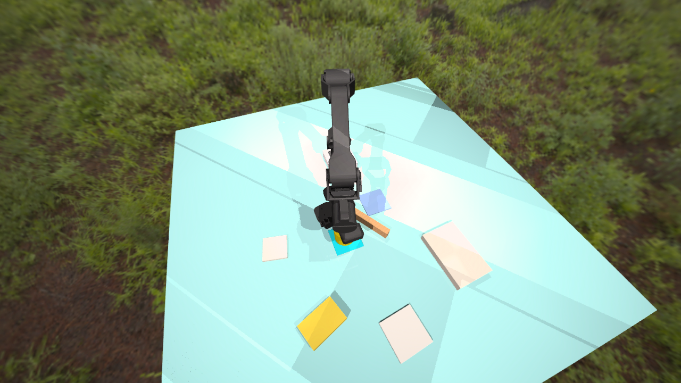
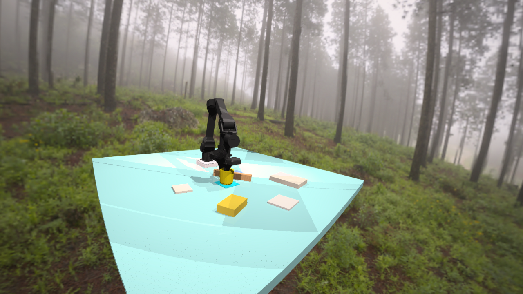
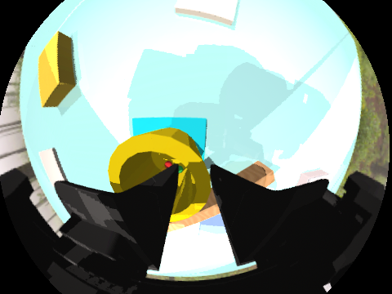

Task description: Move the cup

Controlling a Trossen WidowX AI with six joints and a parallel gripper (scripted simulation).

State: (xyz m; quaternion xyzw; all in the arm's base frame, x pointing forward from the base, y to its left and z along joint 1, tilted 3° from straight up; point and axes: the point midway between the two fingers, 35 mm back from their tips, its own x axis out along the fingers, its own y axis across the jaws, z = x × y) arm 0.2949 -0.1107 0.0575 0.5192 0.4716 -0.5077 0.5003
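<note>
Now: gripper tip 2 cm short of the yellow cup and 1 cm above it. The rest, counted from my gripper tip: cyan square: 5 cm below, 3 cm ahead; yellow block: 23 cm ahead, 16 cm to the right, 3 cm below; wooden bar: 8 cm to the left, 3 cm below, 1 cm behind.
</note>
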